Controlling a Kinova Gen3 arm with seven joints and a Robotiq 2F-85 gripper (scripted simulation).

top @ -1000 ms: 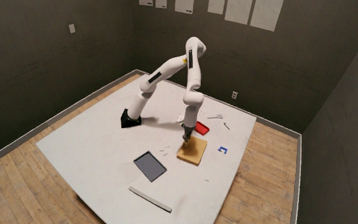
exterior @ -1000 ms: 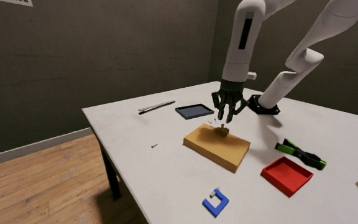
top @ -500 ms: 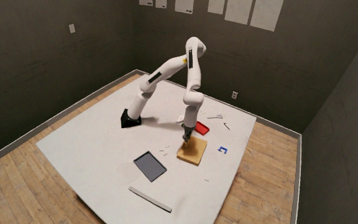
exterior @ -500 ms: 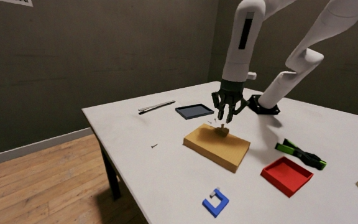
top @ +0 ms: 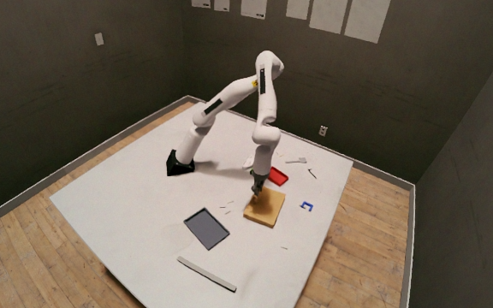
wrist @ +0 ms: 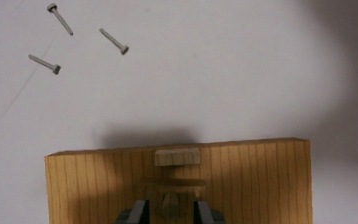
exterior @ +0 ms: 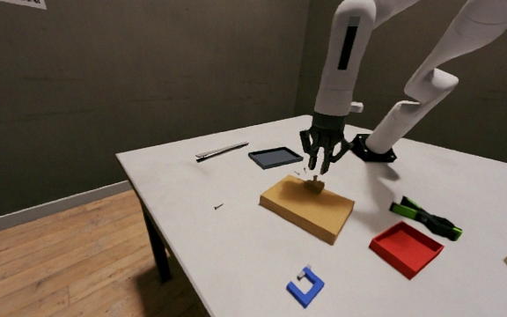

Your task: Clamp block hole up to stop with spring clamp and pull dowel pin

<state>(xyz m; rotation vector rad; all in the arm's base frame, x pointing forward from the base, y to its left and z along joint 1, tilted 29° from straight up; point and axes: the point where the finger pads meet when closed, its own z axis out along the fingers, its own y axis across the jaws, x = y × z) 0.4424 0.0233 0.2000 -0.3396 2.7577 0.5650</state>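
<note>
Now: hand 5 cm above the dowel pin. Also, from my hand: grey tray 27 cm to the right, 10 cm below, 6 cm behind; red tray 22 cm to the left, 10 cm below, 5 cm behind; small wooden block 7 cm below.
</note>
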